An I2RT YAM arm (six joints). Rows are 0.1 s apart.
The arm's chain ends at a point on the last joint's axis. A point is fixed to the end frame.
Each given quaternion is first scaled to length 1.
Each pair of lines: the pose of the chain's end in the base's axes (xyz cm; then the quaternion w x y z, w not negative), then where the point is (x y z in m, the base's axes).
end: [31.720 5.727 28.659 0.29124 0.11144 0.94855 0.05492]
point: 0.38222 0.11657 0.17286
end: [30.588 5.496 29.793 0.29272 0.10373 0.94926 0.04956]
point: 0.37046 0.11328 0.18345
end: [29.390 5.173 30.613 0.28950 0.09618 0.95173 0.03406]
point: 0.35697 0.10657 0.18912
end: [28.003 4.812 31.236 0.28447 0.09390 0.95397 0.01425]
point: 0.34172 0.09804 0.19244
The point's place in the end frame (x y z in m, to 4 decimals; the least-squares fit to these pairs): 0.0235 0.0499 0.1328
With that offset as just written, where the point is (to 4 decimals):
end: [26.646 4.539 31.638 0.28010 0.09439 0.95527 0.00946]
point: 0.3271 0.0941 0.1954
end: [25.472 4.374 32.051 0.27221 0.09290 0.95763 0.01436]
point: 0.3132 0.0941 0.1992
